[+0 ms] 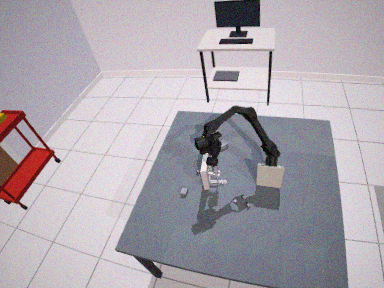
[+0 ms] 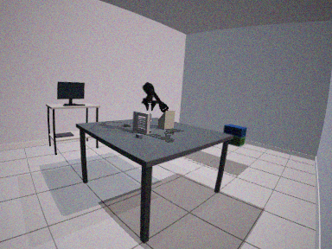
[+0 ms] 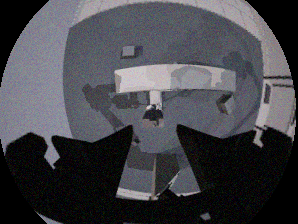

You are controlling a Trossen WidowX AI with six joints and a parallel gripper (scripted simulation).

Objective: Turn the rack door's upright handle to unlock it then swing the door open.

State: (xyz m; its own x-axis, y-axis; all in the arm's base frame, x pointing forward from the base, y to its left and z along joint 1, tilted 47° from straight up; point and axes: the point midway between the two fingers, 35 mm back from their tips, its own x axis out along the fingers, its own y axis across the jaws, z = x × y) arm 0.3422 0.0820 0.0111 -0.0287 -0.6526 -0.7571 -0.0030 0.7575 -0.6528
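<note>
My gripper tip is 1 cm past the metallic handle and 10 cm above it. The rest, counted from my gripper tip: grey block: 21 cm ahead, 10 cm to the left, 20 cm below.
</note>
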